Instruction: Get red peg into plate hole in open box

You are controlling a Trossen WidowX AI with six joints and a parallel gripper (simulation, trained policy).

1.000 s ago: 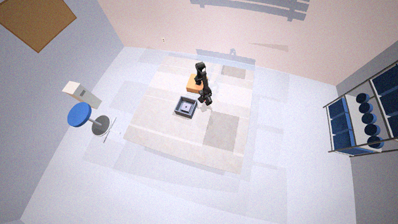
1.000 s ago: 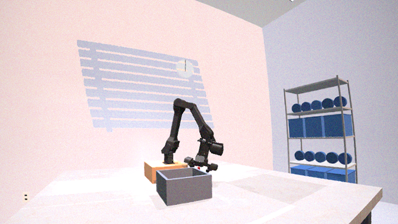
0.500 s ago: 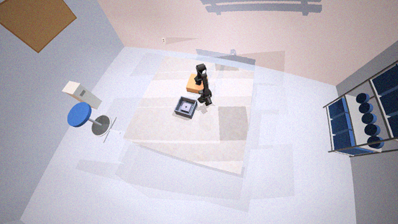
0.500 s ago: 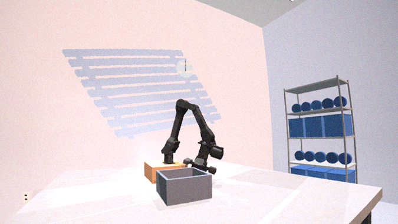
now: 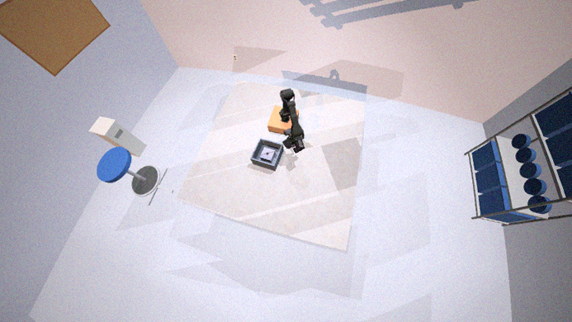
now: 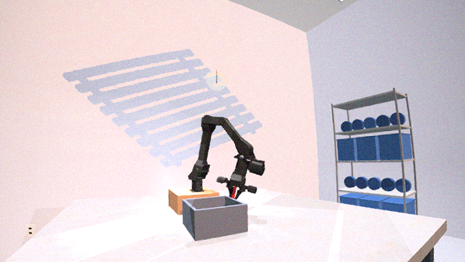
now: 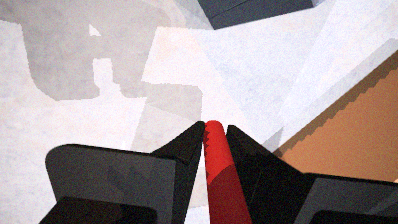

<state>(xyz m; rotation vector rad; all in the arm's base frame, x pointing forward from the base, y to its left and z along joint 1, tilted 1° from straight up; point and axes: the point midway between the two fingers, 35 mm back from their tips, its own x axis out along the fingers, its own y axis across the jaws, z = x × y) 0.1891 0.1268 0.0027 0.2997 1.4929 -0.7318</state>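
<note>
My gripper tip is 140 mm to the left of the pale plate, 140 mm short of it and 10 mm above it. Also, from my gripper tip: grey box 140 mm to the right, 140 mm ahead, 30 mm below; then red peg 30 mm above, 10 mm to the left.
</note>
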